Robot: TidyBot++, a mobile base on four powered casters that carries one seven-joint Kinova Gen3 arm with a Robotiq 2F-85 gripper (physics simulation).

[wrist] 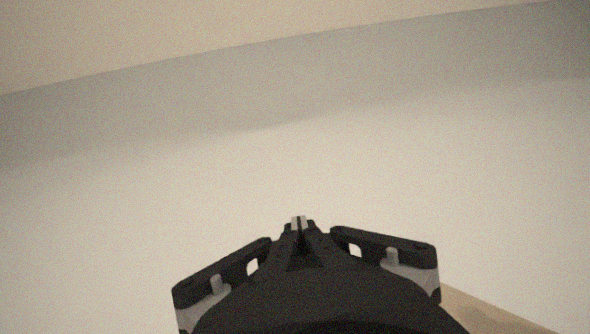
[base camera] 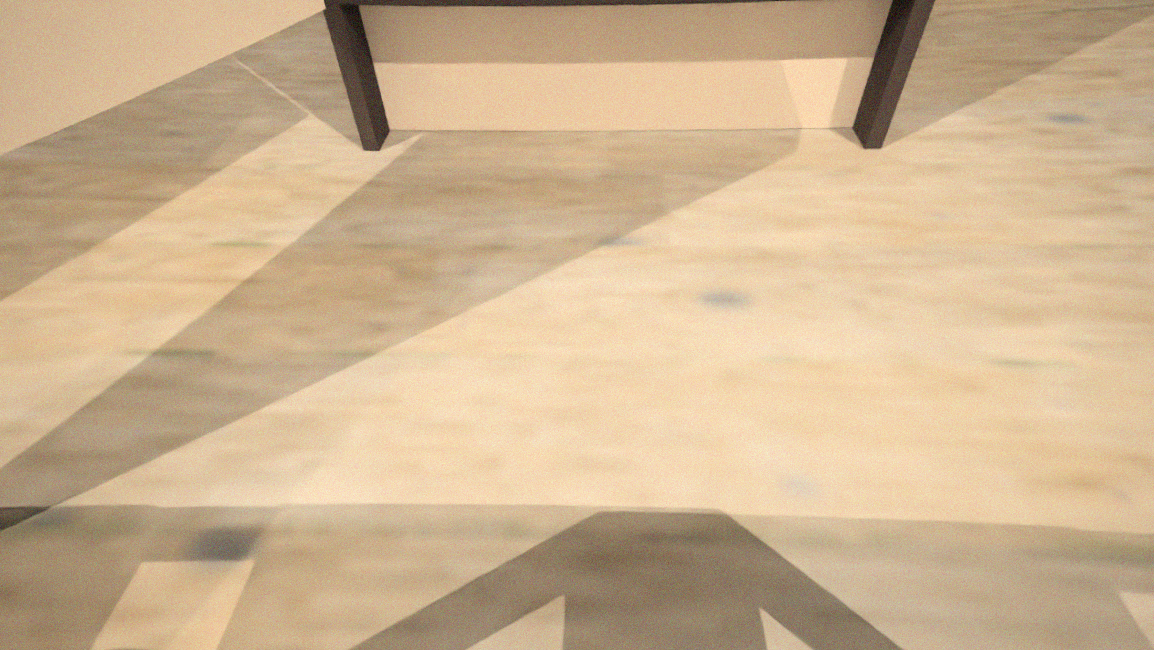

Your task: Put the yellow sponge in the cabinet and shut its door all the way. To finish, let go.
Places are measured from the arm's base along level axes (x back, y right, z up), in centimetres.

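Pixels of known places: gripper, fingertip midpoint: (wrist: 299,226).
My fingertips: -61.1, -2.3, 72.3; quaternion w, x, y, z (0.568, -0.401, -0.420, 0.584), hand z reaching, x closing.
Observation:
Behind a point stands the place of what it marks, as x, y, z.
My gripper (wrist: 299,226) @(-61.1, -2.3, 72.3) is shut in the wrist view, its fingertips together with nothing between them. It stands in front of a large pale surface (wrist: 300,170) @(-133.1, -0.7, 99.9), crossed by a grey shadow band; I cannot tell whether this is the cabinet's door or a wall. The lower part of a dark brown stand (base camera: 890,76) @(-75.5, 29.4, -31.8), apparently the cabinet's, shows two front legs and a bottom edge at the top of the base view. The cabinet's body and door are out of the base view. The yellow sponge does not show in either view.
A wood-patterned floor (base camera: 726,403) @(-39.4, 9.5, -39.7) (wrist: 480,307) @(-85.8, 30.3, 51.3) with long shadows stretches in front of the stand. A beige wall (base camera: 605,96) @(-80.7, 1.1, -35.5) rises behind the legs, and another pale wall (base camera: 121,56) @(-55.3, -32.4, -21.9) stands at the upper left of the base view.

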